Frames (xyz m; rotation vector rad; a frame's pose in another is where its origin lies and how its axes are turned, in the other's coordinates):
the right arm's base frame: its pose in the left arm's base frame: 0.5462 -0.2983 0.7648 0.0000 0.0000 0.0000
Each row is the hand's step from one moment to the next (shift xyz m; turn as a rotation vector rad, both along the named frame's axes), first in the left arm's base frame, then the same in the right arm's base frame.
Working: the left arm's base frame: its pose in the right arm's base frame: -0.5462 0.2983 -0.7648 0.0000 0.0000 0.0000

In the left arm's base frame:
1: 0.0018 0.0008 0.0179 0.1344 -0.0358 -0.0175
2: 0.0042 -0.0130 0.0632 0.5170 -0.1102 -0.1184
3: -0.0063 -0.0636 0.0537 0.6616 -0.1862 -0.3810
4: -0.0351 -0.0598 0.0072 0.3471 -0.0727 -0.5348
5: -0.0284 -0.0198 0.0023 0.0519 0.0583 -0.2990
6: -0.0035 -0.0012 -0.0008 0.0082 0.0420 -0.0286
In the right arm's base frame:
1: 0.0018 0.0008 0.0179 0.1344 -0.0358 -0.0175
2: 0.0042 -0.0130 0.0632 0.5170 -0.1102 -0.1184
3: -0.0063 -0.0636 0.0537 0.6616 -0.1862 -0.3810
4: -0.0351 -0.0598 0.0072 0.3471 -0.0727 -0.5348
5: -0.0284 -0.0198 0.0023 0.0519 0.0583 -0.2990
6: -0.0035 -0.0012 -0.0008 0.0082 0.0420 -0.0286

